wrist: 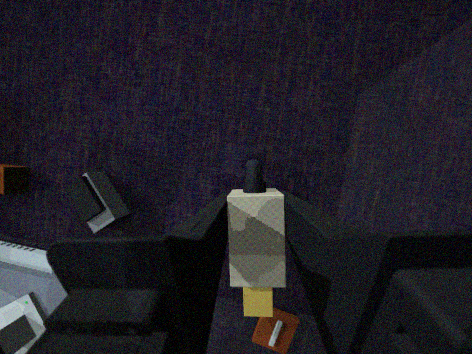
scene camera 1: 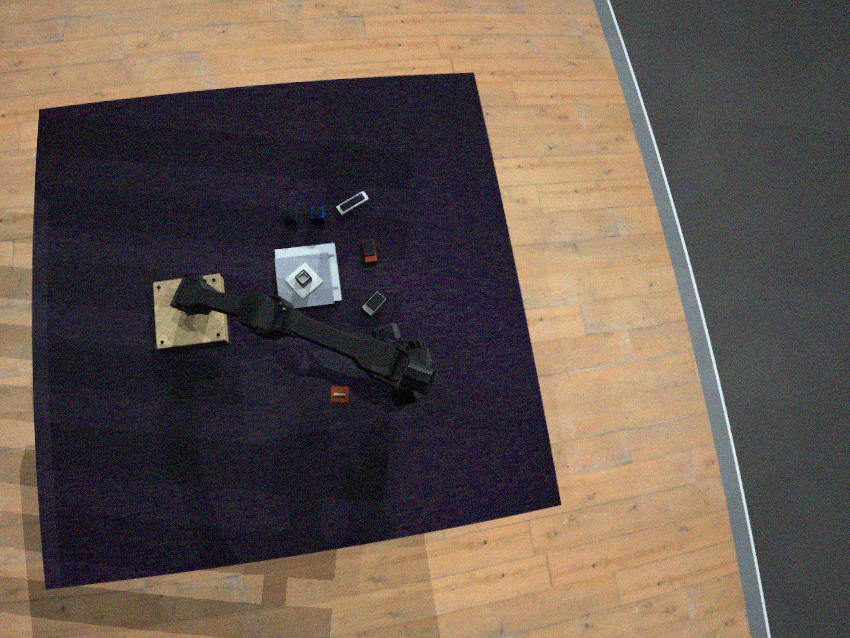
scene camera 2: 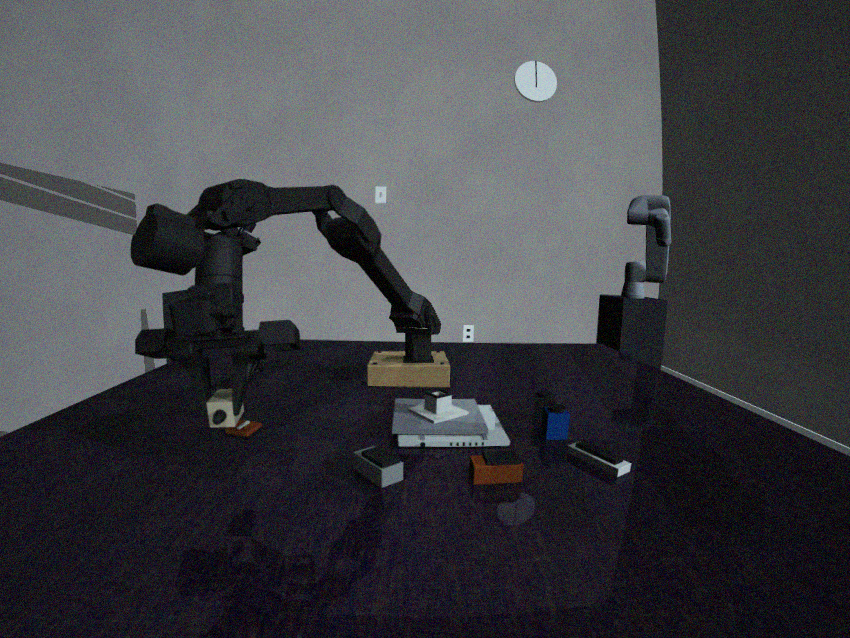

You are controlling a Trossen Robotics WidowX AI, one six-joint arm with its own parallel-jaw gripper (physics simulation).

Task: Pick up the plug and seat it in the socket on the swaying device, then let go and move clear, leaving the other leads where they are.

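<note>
The plug (scene camera 2: 221, 409) (wrist: 256, 240), a cream block with a yellow tip and a dark cable stub, is held between the fingers. My gripper (scene camera 2: 225, 398) (wrist: 254, 198) is shut on it; the plug looks raised above the dark mat. In the scene camera 1 view the arm's end covers the fingers and plug. The swaying device (scene camera 1: 284, 260) (scene camera 2: 405, 413) has a grey plate over a white base. On it a small raised socket (scene camera 1: 303, 278) (scene camera 2: 438, 402) with a dark square opening stands on a white diamond-shaped pad. The gripper is well to one side of the device.
Around the device are a grey block (scene camera 1: 367, 309) (scene camera 2: 379, 471) (wrist: 102, 220), an orange block (scene camera 1: 370, 259) (scene camera 2: 497, 473) (wrist: 2, 180), a blue block (scene camera 2: 557, 425), a long white piece (scene camera 2: 623, 469) and a black block (scene camera 1: 289, 219). An orange tile (scene camera 1: 334, 399) (scene camera 2: 236, 431) (wrist: 262, 332) with a pale bar lies near the plug.
</note>
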